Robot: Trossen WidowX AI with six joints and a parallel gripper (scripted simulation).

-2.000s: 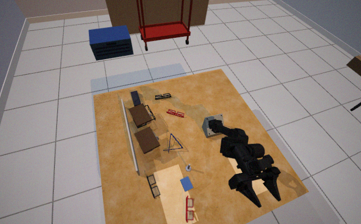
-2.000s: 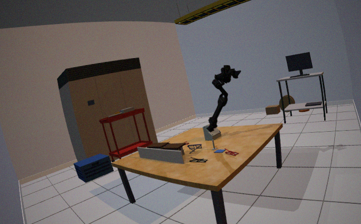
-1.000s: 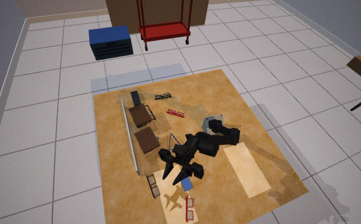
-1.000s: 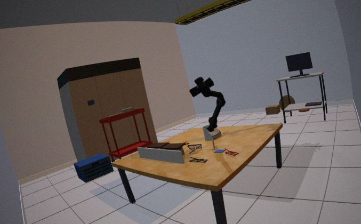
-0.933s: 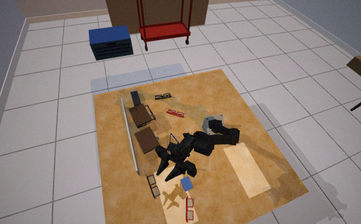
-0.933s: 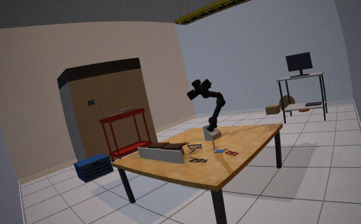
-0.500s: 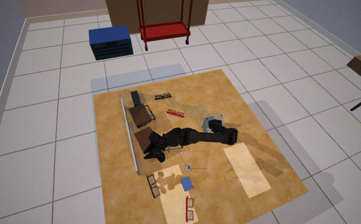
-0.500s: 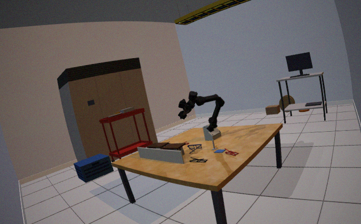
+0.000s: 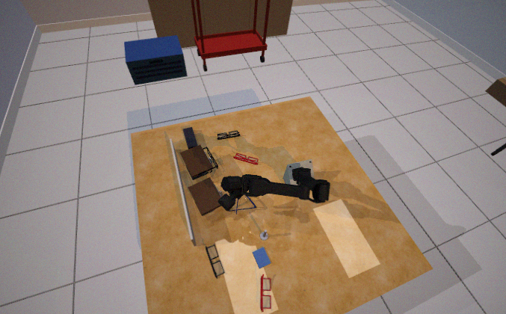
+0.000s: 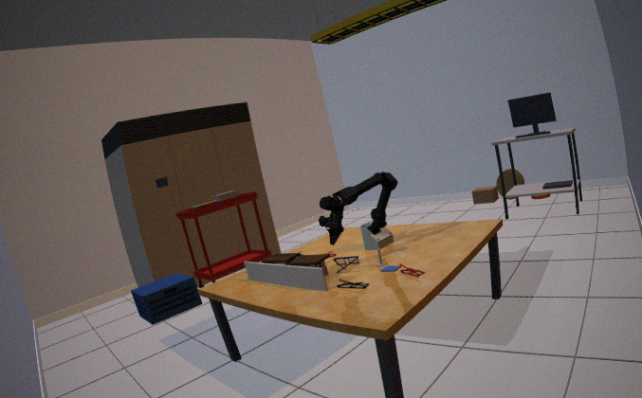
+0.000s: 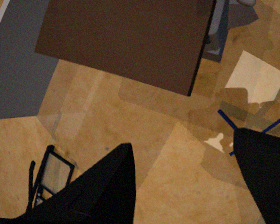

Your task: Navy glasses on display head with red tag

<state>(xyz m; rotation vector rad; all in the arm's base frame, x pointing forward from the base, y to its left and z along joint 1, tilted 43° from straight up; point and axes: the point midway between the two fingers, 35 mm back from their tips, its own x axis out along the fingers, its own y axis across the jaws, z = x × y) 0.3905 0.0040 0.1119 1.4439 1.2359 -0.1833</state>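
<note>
The blue square tag lies 26 cm to the left of my gripper tip, 15 cm below it and 10 cm behind it. Also, from my gripper tip: dark display head 9 cm to the right, 9 cm below, 7 cm ahead.
</note>
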